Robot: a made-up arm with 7 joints.
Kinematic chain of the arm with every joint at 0, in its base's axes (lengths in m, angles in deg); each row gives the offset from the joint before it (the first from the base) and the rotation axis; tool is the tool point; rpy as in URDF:
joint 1: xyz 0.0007 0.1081 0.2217 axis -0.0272 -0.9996 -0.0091
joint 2: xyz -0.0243 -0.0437 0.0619 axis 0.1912 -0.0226 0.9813
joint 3: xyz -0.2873 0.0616 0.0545 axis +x
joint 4: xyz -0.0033 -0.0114 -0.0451 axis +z
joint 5: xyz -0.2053 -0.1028 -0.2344 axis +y
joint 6: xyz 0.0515 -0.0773 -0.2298 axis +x
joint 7: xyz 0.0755 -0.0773 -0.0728 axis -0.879 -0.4 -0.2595
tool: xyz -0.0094 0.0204 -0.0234 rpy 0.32 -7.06 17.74
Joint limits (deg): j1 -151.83..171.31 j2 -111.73..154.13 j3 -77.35..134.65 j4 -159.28..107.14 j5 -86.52..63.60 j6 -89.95..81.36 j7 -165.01..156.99
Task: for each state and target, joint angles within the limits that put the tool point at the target. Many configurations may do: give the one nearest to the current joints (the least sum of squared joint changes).
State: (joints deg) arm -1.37 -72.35 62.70 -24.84 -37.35 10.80 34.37
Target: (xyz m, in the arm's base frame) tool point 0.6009 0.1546 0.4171
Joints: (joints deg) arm 38.50 -104.17 98.95 -14.69 -28.67 19.28 34.01
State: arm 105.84 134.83 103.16 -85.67 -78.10 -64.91 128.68
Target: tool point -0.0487 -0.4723 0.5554
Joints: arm 102.88 146.90 105.63 -89.29 -73.24 -59.84 126.64
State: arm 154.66 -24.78 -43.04 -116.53 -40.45 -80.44 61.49
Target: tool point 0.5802 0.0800 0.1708
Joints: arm 155.61 -14.20 -49.82 -123.99 -41.30 -89.49 62.70
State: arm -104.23 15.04 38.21 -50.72 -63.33 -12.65 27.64
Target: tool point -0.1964 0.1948 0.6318
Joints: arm -105.73 0.64 56.18 -34.22 -65.83 -3.04 25.52
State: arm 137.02 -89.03 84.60 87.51 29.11 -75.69 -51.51
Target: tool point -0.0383 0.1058 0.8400
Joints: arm 128.90 -96.23 93.64 66.85 40.71 -61.05 -47.95
